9 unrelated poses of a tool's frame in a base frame.
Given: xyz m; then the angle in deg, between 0 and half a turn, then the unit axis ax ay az.
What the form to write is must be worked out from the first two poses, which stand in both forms.
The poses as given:
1: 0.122 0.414 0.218 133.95 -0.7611 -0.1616 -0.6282
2: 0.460 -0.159 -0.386 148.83 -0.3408 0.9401 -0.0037
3: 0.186 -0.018 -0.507 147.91 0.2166 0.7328 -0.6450
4: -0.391 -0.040 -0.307 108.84 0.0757 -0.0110 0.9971
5: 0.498 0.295 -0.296 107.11 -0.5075 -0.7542 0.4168
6: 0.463 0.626 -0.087 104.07 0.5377 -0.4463 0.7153
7: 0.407 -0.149 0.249 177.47 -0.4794 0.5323 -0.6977
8: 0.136 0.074 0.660 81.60 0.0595 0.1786 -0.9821
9: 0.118 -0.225 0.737 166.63 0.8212 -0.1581 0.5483
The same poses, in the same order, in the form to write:
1: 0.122 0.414 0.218 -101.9 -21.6 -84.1
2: 0.460 -0.159 -0.386 -50.7 139.9 -0.6
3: 0.186 -0.018 -0.507 32.0 108.4 -95.4
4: -0.391 -0.040 -0.307 8.2 -1.2 108.5
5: 0.498 0.295 -0.296 -54.4 -80.8 44.6
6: 0.463 0.626 -0.087 56.0 -46.4 74.4
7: 0.407 -0.149 0.249 -85.1 94.5 -123.8
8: 0.136 0.074 0.660 4.9 14.6 -80.1
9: 0.118 -0.225 0.737 136.8 -26.3 91.4
